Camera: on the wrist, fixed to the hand. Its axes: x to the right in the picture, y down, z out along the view.
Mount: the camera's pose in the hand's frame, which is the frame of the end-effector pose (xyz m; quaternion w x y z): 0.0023 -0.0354 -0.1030 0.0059 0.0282 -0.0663 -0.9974
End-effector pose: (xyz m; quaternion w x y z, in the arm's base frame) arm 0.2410 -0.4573 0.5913 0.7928 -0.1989 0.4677 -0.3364
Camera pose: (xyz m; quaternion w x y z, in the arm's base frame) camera 0.1393 -0.4836 0.5624 0.2942 0.4676 0.2577 0.7927
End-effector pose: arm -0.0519 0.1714 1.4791 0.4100 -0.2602 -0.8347 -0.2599
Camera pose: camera -0.0195 0.0794 1.5276 0.3048 -0.8253 0.2989 0.3697
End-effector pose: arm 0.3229 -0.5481 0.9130 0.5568 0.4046 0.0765 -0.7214
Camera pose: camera 0.3435 -0.4790 0.8313 0.7226 0.1060 -0.3467 0.5886
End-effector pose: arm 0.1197 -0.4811 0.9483 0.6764 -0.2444 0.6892 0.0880
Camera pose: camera 0.0443 -0.5588 0.9606 0.1443 -0.6639 -0.2821 -0.6773
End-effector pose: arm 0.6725 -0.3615 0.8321 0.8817 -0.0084 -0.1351 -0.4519
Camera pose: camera 0.6692 -0.3984 0.7296 0.4543 -0.1296 0.0804 0.8777
